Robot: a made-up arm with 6 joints.
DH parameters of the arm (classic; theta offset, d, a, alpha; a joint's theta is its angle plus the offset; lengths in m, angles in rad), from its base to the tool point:
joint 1: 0 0.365 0.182 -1.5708
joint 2: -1.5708 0 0.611 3.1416
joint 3: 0 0 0.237 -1.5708
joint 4: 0 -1.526 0 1.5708
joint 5: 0 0 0 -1.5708
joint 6: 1.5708 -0.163 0 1.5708
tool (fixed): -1.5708 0 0 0
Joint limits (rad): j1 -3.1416..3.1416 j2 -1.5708..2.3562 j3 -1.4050..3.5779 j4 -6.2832..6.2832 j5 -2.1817..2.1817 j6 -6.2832..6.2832
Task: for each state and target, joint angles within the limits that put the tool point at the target. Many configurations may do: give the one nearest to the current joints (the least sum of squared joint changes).
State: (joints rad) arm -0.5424 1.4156 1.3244 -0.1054 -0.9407 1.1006
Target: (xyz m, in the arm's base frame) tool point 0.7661 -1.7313 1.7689
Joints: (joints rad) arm -1.1587 1.0122 1.6885 -0.0603 -1.0542 1.1006
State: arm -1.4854 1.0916 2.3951 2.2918 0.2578 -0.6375
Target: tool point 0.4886 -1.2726 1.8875
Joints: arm -1.2374 1.6800 2.7873 2.2843 0.3756 -0.6375
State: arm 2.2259 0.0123 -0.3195 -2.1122 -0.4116 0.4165
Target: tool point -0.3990 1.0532 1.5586
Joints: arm 1.8735 -0.9982 -0.6268 -2.0913 -0.4930 0.4165
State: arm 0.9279 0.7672 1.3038 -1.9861 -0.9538 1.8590
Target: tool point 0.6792 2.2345 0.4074
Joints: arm 1.2174 1.0867 0.7610 -1.9129 -1.0889 1.8590
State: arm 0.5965 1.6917 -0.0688 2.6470 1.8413 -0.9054
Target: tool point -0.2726 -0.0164 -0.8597
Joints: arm 0.3732 1.8384 -0.5742 2.5700 1.8750 -0.9054
